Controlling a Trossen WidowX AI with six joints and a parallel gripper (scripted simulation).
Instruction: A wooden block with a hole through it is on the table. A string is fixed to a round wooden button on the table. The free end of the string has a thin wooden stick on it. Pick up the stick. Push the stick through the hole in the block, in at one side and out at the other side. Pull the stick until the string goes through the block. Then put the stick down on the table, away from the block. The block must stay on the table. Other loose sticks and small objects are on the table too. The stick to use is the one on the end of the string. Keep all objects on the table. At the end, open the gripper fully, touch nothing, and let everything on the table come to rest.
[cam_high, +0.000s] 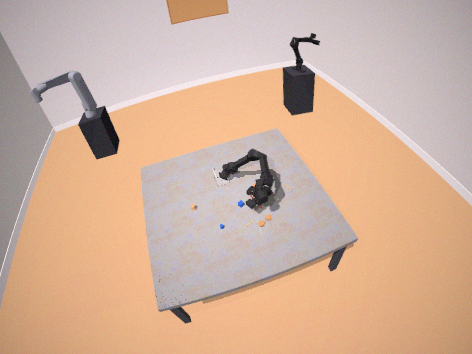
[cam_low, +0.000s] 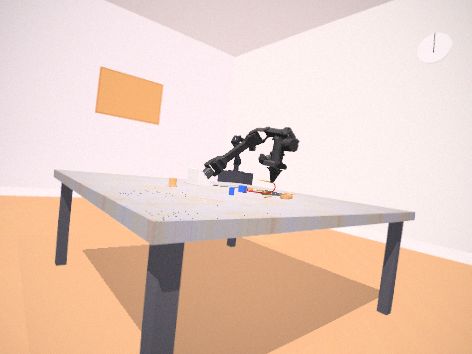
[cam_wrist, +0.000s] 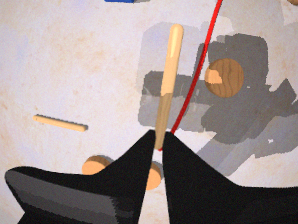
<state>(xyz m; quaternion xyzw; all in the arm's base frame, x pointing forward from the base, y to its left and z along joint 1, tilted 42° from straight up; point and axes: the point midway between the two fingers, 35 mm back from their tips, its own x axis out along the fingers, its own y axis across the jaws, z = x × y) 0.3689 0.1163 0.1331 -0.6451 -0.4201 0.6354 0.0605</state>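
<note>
The blue block lies 80 mm behind my gripper tip, 100 mm to the right of it and 50 mm below it. The rest, counted from my gripper tip: round wooden button 230 mm behind, 50 mm to the left, 50 mm below; then wooden block 150 mm behind, 430 mm to the right, 40 mm below; then short stick 240 mm behind, 120 mm to the left, 60 mm below.
</note>
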